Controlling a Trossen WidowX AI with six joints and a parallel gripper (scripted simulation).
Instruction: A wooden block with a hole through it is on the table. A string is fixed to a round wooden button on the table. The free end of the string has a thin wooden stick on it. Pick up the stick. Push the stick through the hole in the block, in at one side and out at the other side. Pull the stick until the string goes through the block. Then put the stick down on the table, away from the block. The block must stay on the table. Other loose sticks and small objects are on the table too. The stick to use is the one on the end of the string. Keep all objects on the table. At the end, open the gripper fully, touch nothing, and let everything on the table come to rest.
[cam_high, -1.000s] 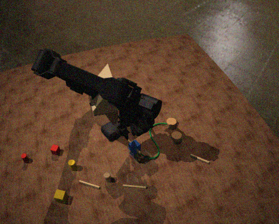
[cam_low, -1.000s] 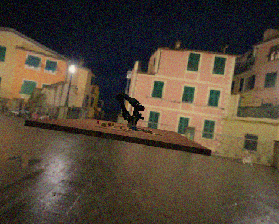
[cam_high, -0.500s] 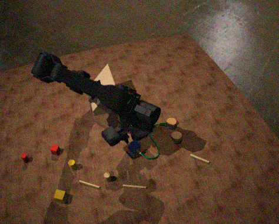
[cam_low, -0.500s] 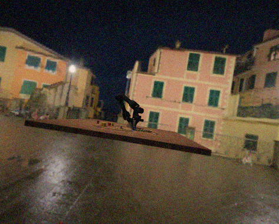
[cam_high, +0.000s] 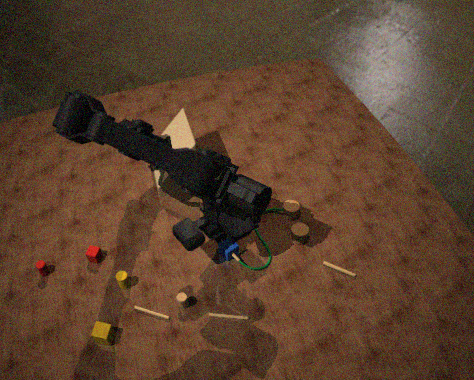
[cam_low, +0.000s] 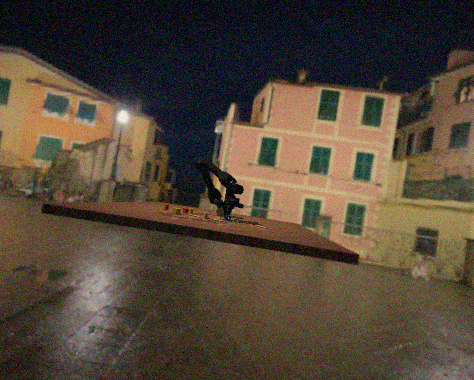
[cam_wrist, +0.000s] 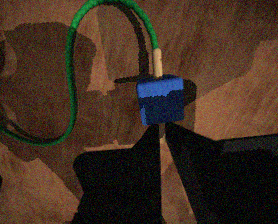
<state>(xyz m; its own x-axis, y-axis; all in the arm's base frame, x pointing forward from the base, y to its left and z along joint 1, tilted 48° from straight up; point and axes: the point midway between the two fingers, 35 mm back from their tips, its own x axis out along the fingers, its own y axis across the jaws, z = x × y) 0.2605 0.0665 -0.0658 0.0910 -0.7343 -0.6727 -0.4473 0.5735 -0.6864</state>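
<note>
My gripper tip is now 20 mm short of the blue cube and 10 mm to the right of it. The rest, counted from my gripper tip: wooden peg (130 mm ahead, 100 mm to the right); yellow cylinder (210 mm to the right, 60 mm ahead, 10 mm above); thin wooden stick (40 mm ahead, 20 mm to the left).
</note>
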